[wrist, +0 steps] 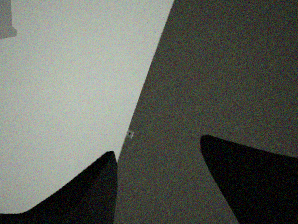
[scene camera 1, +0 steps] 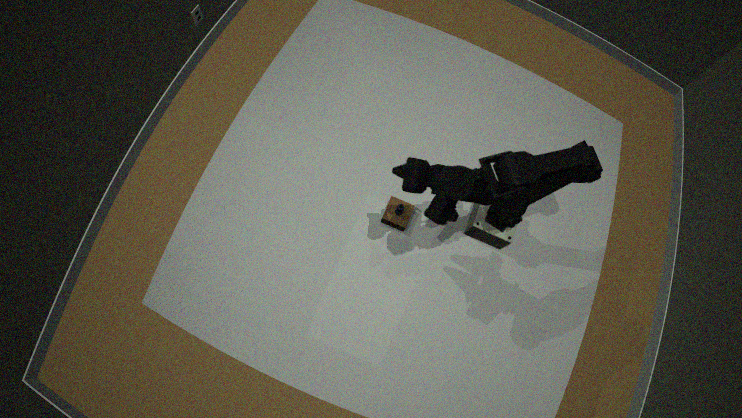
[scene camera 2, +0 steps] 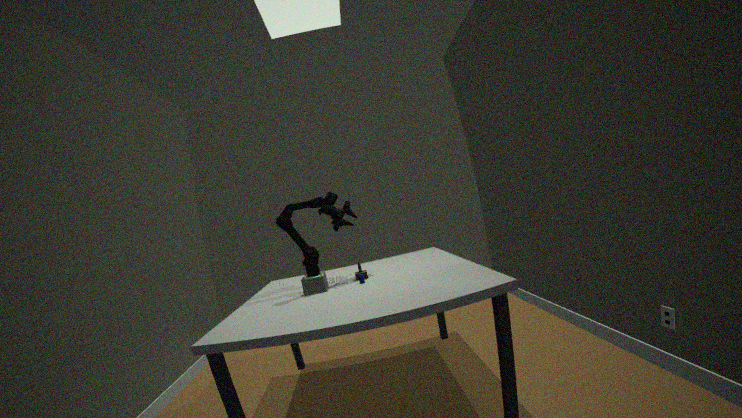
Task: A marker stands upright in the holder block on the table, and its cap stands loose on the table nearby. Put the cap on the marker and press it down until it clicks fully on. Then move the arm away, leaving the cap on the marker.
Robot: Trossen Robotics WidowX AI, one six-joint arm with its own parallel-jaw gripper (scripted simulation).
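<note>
Visible here: the gripper (scene camera 1: 400, 171). The wrist view likewise includes the gripper (wrist: 158, 151).
</note>
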